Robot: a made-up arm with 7 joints.
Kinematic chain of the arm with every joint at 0, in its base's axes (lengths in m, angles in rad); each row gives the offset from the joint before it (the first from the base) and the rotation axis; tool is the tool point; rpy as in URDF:
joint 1: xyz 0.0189 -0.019 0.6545 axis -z
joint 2: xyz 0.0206 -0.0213 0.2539 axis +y
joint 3: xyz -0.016 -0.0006 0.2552 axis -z
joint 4: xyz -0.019 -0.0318 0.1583 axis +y
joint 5: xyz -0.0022 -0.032 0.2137 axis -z
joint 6: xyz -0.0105 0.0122 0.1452 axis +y
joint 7: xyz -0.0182 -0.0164 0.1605 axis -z
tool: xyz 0.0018 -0.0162 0.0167 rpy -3.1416 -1.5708 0
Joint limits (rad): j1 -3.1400..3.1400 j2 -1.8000..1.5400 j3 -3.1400..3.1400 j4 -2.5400..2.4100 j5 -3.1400..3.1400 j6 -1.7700..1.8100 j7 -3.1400..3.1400
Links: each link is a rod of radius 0.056 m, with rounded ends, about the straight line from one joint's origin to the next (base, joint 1, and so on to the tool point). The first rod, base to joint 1, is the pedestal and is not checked.
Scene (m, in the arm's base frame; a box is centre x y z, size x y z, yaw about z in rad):
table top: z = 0
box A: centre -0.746 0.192 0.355 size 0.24 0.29 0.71 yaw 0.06
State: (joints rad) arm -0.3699 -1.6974 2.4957 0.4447 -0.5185 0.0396 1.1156
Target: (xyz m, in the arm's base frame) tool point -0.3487 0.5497 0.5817
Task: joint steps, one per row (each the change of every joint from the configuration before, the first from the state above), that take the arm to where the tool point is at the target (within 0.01 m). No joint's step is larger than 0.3 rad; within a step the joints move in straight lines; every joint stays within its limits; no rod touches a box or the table.
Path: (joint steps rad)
1: -0.0431 -0.0171 0.0866 0.2959 -0.0573 0.0918 0.1097
2: -0.0431 -0.0171 0.0866 0.2960 -0.0573 0.0917 0.1098
3: -0.0432 -0.0171 0.0865 0.2959 -0.0573 0.0918 0.1097
4: -0.0431 -0.0171 0.0866 0.2960 -0.0573 0.0917 0.1098
5: -0.0431 -0.0171 0.0866 0.2959 -0.0572 0.0918 0.1097
6: -0.0431 -0.0171 0.0866 0.2960 -0.0573 0.0918 0.1098
7: 0.2542 0.0866 0.0208 -0.1525 0.0456 -0.0850 -0.1161
8: 0.2542 0.0865 0.0208 -0.1525 0.0457 -0.0850 -0.1161
9: 0.2543 0.0866 0.0208 -0.1525 0.0456 -0.0850 -0.1161
10: 0.2542 0.0865 0.0208 -0.1525 0.0457 -0.0850 -0.1160
11: 0.2542 0.0866 0.0208 -0.1525 0.0456 -0.0850 -0.1161
12: 0.2543 0.0865 0.0208 -0.1526 0.0456 -0.0850 -0.1161

